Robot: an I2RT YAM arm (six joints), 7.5 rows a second.
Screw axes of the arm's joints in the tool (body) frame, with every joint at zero. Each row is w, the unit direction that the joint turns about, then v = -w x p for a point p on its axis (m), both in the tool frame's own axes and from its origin. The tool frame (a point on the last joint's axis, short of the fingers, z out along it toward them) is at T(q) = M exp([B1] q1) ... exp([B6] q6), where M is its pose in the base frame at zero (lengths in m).
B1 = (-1, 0, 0, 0, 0.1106, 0)
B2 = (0, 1, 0, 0.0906, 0, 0.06)
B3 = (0, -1, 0, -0.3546, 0, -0.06)
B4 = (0, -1, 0, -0.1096, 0, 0)
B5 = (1, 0, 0, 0, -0.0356, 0)
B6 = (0, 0, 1, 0, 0, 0)
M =
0 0 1 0.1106
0 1 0 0
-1 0 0 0.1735
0 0 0 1
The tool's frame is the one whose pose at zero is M.
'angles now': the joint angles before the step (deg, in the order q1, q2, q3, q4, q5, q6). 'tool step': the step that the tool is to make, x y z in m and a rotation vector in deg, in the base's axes. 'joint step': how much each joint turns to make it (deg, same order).
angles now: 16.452, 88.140, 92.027, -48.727, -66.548, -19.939
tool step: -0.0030, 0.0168, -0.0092, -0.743, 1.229, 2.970
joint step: 3.076, 0.802, -0.927, -0.018, 0.308, -0.381
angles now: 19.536, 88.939, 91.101, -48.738, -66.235, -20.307
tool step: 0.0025, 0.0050, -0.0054, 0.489, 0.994, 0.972
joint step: 0.653, 0.697, -0.652, 1.314, -0.798, 0.798
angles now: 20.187, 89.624, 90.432, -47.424, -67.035, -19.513
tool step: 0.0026, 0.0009, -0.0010, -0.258, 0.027, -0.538
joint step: 0.014, 0.375, 0.082, 0.736, 0.550, 0.607
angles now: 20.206, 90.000, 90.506, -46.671, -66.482, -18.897
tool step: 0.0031, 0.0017, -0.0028, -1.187, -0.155, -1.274
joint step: 0.174, 0.439, -0.100, 0.784, 1.845, 0.561
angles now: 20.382, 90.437, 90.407, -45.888, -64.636, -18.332
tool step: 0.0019, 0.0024, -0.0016, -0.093, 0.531, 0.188
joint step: 0.274, 0.597, 0.295, 0.048, -0.012, 0.304
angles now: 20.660, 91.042, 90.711, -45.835, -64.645, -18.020
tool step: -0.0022, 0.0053, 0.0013, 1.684, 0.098, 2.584
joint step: 0.887, 0.213, 0.229, 0.263, -2.334, -0.259
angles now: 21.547, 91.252, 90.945, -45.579, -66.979, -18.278
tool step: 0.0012, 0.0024, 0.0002, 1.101, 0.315, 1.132
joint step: 0.249, 0.422, 0.214, 0.726, -1.432, 0.437
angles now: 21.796, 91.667, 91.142, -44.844, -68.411, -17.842
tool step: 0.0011, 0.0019, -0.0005, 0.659, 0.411, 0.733
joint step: 0.196, 0.362, 0.102, 0.531, -0.921, 0.436
